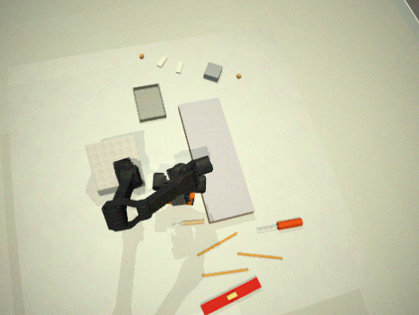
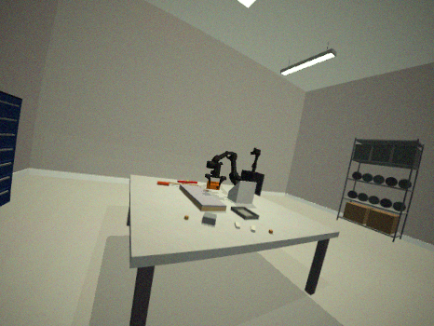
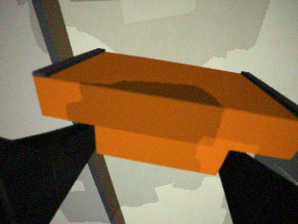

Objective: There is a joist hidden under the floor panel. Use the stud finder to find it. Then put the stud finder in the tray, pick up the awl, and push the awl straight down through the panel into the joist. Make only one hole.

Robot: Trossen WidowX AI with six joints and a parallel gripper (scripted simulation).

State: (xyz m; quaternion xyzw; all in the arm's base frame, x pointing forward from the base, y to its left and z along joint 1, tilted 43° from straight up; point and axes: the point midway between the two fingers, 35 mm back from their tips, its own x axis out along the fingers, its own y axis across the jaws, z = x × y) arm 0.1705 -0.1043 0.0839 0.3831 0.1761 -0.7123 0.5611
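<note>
Now: the orange stud finder 10 mm behind my gripper tip. The rest, counted from my gripper tip: awl 110 mm to the right, 70 mm below, 10 mm behind; then red level 420 mm to the right, 70 mm ahead, 60 mm below; then small light 20 mm to the left, 20 mm behind.
</note>
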